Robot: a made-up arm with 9 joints. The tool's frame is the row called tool.
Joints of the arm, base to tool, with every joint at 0 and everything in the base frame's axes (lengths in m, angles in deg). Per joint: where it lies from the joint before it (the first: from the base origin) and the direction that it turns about. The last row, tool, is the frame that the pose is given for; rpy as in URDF.
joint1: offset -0.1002 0.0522 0.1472 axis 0 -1 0
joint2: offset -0.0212 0.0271 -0.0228 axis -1 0 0
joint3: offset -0.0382 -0.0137 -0.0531 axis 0 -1 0
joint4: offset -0.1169 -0.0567 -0.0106 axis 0 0 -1
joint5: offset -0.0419 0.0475 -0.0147 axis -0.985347 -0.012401 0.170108
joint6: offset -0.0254 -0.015 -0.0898 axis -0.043 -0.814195 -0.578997
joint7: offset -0.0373 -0.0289 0.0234 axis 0 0 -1
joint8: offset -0.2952 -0.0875 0.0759 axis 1 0 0
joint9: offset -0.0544 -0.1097 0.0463 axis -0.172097 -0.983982 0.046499
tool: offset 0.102 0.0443 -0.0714 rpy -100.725 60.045 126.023
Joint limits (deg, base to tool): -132.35..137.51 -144.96..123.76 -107.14..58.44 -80.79..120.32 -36.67..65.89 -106..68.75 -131.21..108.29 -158.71..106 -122.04..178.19
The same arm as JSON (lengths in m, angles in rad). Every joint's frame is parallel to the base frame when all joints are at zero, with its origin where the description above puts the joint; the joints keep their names.
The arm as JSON. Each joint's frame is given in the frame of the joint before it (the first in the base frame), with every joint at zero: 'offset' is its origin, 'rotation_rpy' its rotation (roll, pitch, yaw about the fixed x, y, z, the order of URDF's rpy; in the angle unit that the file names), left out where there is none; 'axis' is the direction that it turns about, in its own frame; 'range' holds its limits. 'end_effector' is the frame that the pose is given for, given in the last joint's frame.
{
  "length_unit": "m",
  "angle_unit": "rad",
  "chain": [
    {
      "id": "joint1",
      "offset": [
        -0.1002,
        0.0522,
        0.1472
      ],
      "axis": "-y",
      "range": [
        -2.3099,
        2.4
      ]
    },
    {
      "id": "joint2",
      "offset": [
        -0.0212,
        0.0271,
        -0.0228
      ],
      "axis": "-x",
      "range": [
        -2.53,
        2.16
      ]
    },
    {
      "id": "joint3",
      "offset": [
        -0.0382,
        -0.0137,
        -0.0531
      ],
      "axis": "-y",
      "range": [
        -1.8699,
        1.02
      ]
    },
    {
      "id": "joint4",
      "offset": [
        -0.1169,
        -0.0567,
        -0.0106
      ],
      "axis": "-z",
      "range": [
        -1.4101,
        2.1
      ]
    },
    {
      "id": "joint5",
      "offset": [
        -0.0419,
        0.0475,
        -0.0147
      ],
      "axis": [
        -0.985347,
        -0.012401,
        0.170108
      ],
      "range": [
        -0.64,
        1.15
      ]
    },
    {
      "id": "joint6",
      "offset": [
        -0.0254,
        -0.015,
        -0.0898
      ],
      "axis": [
        -0.043,
        -0.814195,
        -0.578997
      ],
      "range": [
        -1.85,
        1.1999
      ]
    },
    {
      "id": "joint7",
      "offset": [
        -0.0373,
        -0.0289,
        0.0234
      ],
      "axis": "-z",
      "range": [
        -2.29,
        1.89
      ]
    },
    {
      "id": "joint8",
      "offset": [
        -0.2952,
        -0.0875,
        0.0759
      ],
      "axis": "+x",
      "range": [
        -2.77,
        1.85
      ]
    },
    {
      "id": "joint9",
      "offset": [
        -0.0544,
        -0.1097,
        0.0463
      ],
      "axis": [
        -0.172097,
        -0.983982,
        0.046499
      ],
      "range": [
        -2.13,
        3.11
      ]
    }
  ],
  "end_effector": {
    "offset": [
      0.102,
      0.0443,
      -0.0714
    ],
    "rotation_rpy": [
      -1.758,
      1.048,
      2.1995
    ]
  }
}

